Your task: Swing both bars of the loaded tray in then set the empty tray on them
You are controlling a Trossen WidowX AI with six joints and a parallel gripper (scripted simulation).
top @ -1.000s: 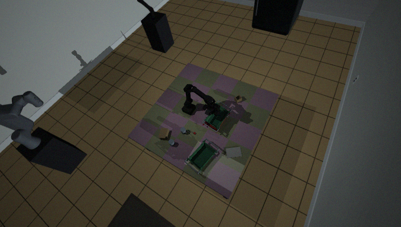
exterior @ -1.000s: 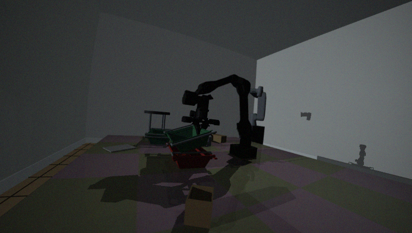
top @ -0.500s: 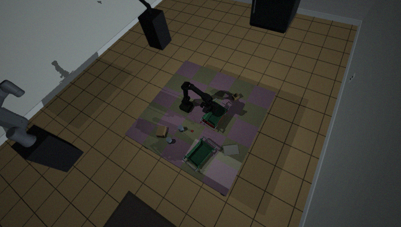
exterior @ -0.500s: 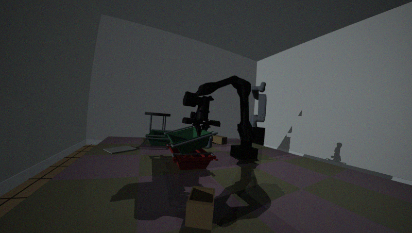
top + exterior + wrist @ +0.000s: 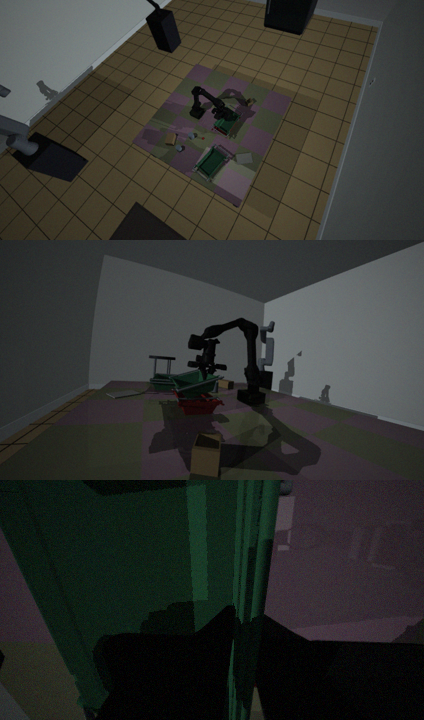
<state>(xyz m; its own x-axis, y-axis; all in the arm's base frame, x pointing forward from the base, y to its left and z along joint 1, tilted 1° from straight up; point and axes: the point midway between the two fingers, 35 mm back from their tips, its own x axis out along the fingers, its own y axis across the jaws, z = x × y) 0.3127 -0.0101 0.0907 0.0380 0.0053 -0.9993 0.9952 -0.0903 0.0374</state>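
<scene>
My gripper tip is now 70 mm short of the green tray, 10 mm to the left of it and 10 mm below it. The rest, counted from my gripper tip: tan open box: 160 mm ahead, 360 mm to the left, 100 mm below.
</scene>
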